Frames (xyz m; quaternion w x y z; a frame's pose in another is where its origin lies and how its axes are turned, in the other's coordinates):
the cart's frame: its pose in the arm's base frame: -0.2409 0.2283 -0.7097 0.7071 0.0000 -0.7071 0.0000
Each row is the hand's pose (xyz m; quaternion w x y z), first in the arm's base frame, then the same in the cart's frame.
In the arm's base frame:
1: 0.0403 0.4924 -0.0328 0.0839 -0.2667 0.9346 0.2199
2: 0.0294 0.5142 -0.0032 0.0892 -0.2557 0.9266 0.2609
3: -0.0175 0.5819 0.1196 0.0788 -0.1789 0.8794 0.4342
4: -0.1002 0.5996 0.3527 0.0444 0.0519 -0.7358 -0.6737
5: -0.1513 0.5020 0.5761 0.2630 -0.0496 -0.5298 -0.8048
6: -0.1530 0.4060 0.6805 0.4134 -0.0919 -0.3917 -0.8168
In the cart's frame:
1: 0.6769 0.2641 -0.2812 0.6015 0.0331 -0.7202 -0.3441
2: 0.7065 0.2859 -0.2703 0.5921 -0.0037 -0.7183 -0.3653
3: 0.8293 0.3536 -0.2234 0.5661 -0.1805 -0.6775 -0.4335
4: 1.0624 0.3713 -0.1407 0.5517 -0.4397 -0.4889 -0.5131
5: 1.2858 0.2737 -0.0896 0.5606 -0.6041 -0.1887 -0.5340
6: 1.3902 0.1777 -0.0879 0.5693 -0.6426 0.0153 -0.5126

